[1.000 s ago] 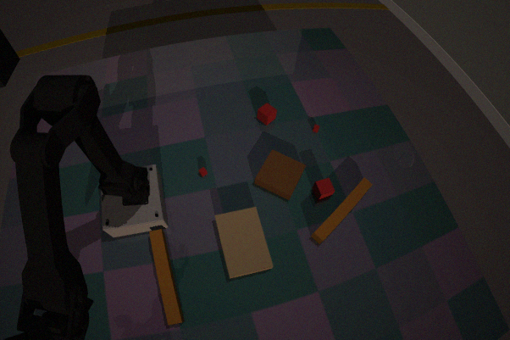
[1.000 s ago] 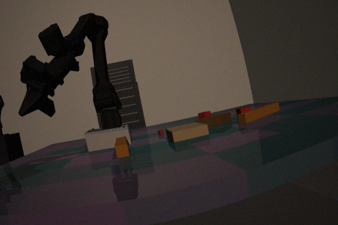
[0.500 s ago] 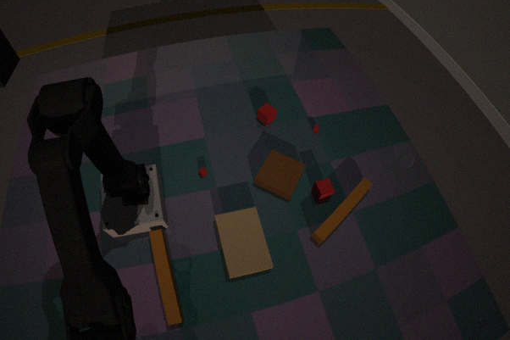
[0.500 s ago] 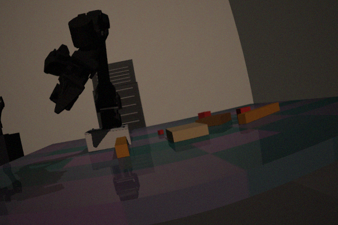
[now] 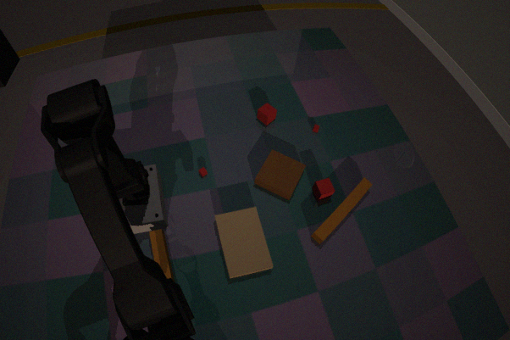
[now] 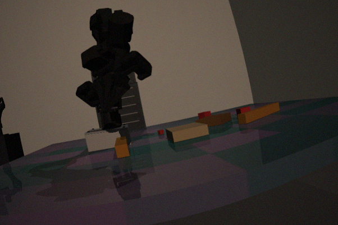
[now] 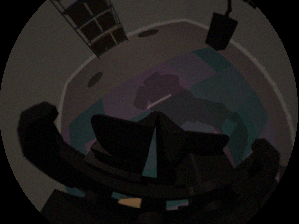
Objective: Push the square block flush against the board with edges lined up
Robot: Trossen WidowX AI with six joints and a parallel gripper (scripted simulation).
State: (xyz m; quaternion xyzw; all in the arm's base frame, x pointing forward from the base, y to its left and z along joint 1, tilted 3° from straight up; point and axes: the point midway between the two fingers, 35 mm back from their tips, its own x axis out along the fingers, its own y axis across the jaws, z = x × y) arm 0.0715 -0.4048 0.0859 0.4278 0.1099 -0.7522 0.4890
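Now: the brown square block 46 cm to the left of my gripper tip, 30 cm ahead of it and 10 cm below it. From my gripper tip the other things lie so: tan board: 29 cm to the left, 17 cm ahead, 10 cm below.
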